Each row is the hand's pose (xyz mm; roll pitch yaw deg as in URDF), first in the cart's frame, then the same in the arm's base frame.
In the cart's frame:
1: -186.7 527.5 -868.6 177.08 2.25 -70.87
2: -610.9 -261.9 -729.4 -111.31 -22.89 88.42
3: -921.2 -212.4 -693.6 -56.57 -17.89 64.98
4: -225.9 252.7 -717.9 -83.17 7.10 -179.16
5: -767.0 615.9 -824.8 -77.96 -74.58 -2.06
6: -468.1 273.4 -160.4 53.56 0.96 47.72
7: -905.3 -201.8 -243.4 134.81 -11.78 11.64
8: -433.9 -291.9 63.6 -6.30 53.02 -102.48
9: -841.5 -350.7 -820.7 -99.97 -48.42 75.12
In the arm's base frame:
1: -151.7 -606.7 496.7 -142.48 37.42 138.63
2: 30.2 42.7 -109.6 -154.33 -66.18 -43.90
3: 343.1 73.9 -143.2 -50.73 -68.86 -104.90
4: -180.6 -313.8 381.9 -133.89 22.42 1.51
5: 429.8 -563.6 416.4 19.28 -42.60 102.06
6: 113.9 130.1 675.3 76.11 -46.13 -127.26
7: 378.5 412.7 151.8 -174.36 -33.63 -174.96
8: -63.4 653.4 419.0 144.19 74.34 -120.13
9: 213.0 53.7 -299.0 112.13 -79.07 55.30

